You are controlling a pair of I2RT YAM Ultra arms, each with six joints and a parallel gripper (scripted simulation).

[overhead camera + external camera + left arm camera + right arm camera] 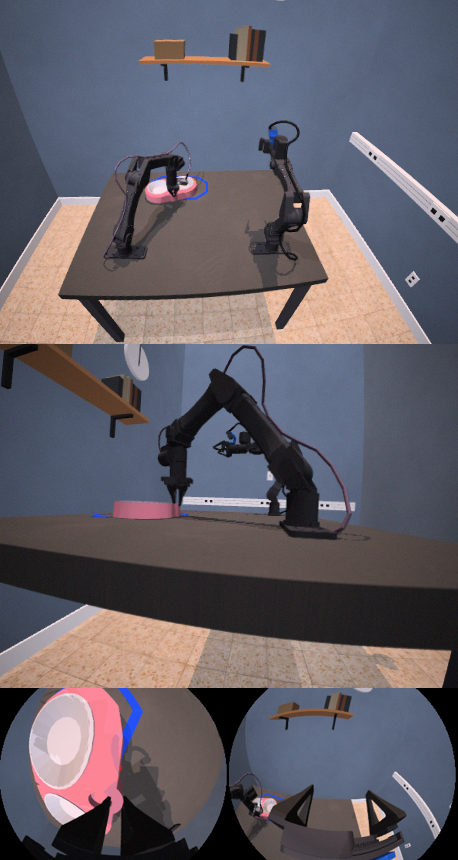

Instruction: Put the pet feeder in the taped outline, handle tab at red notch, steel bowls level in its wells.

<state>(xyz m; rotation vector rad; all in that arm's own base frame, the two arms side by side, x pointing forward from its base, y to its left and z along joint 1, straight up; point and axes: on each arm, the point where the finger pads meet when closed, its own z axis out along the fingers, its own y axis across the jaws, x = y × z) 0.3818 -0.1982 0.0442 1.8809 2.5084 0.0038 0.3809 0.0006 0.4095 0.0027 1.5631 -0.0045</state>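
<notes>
Right now my left hand is 80 mm short of the pink pet feeder, 20 mm to the right of it and 20 mm above it. Also, from my left hand: blue taped outline: 130 mm ahead, 40 mm below, 10 mm to the right; steel bowl: 120 mm ahead, 50 mm to the right, 10 mm below.
</notes>
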